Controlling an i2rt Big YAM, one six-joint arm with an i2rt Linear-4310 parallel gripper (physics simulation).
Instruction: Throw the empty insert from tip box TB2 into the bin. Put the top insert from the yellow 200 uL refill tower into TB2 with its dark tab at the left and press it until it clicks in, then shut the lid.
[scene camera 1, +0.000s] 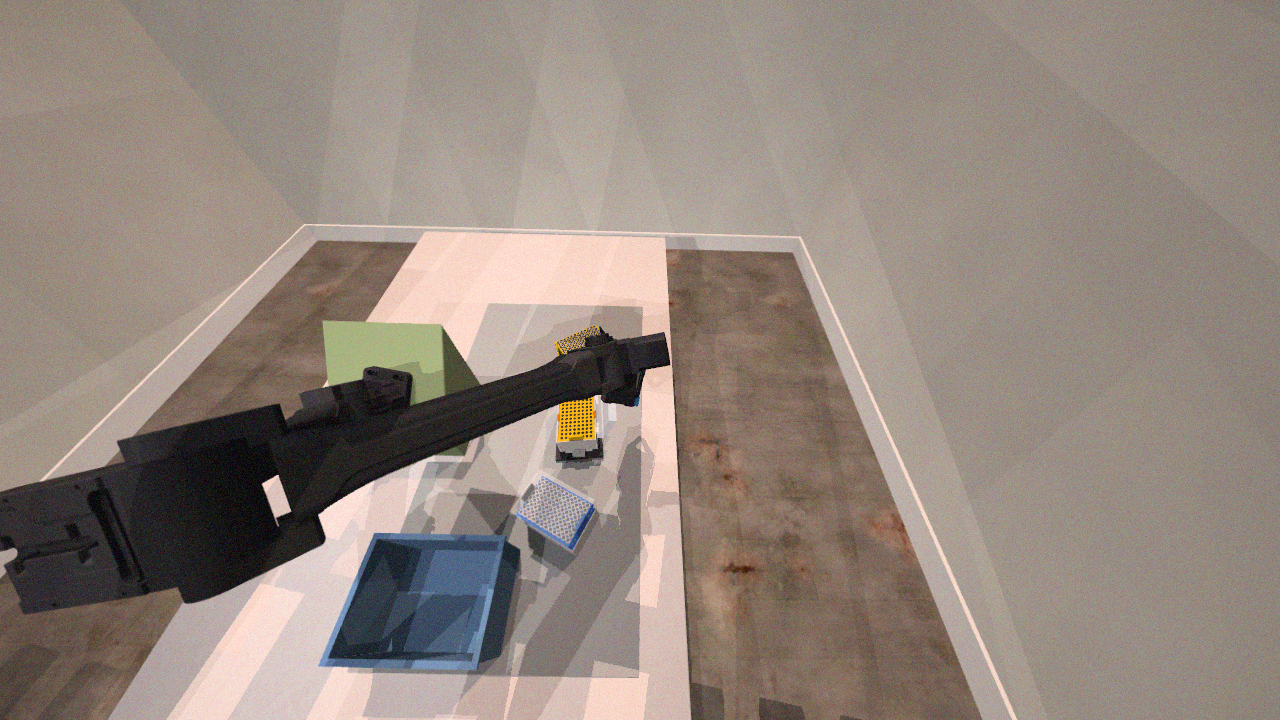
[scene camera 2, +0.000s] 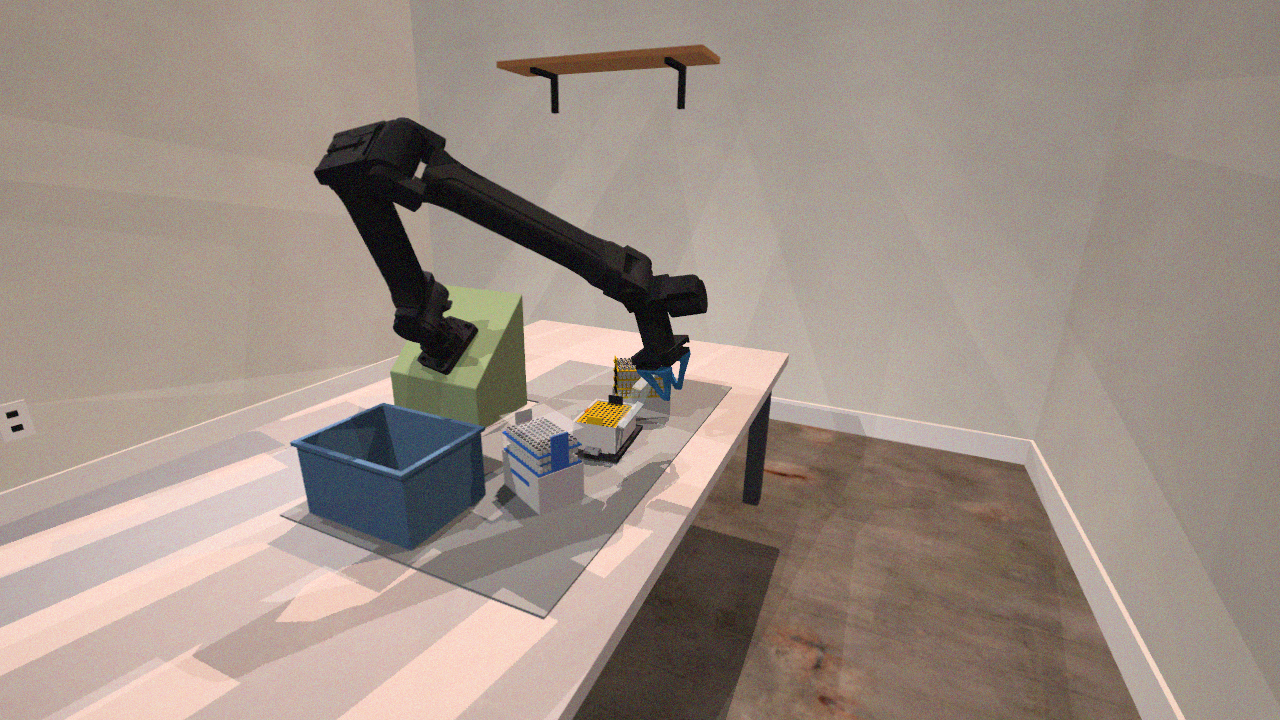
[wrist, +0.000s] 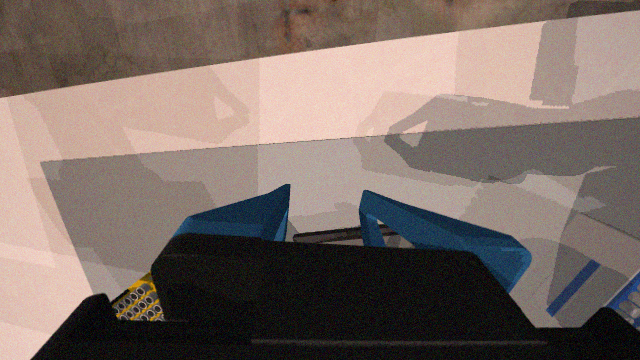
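Note:
Tip box TB2 is a white box on a dark base and holds a yellow insert with dark holes; a dark tab stands at its back end. A clear part, apparently the lid, shows along the box's right side in scene camera 1. The yellow refill tower stands behind, partly hidden by the arm. My gripper is partly open and empty, above and beside the far side of TB2, whose dark base edge shows below the fingers. The gripper body hides most of TB2 in the wrist view.
The blue bin stands at the front left. A blue-and-white refill tower stands between the bin and TB2. The arm rises from a green sloped block. The table edge lies beyond the gripper.

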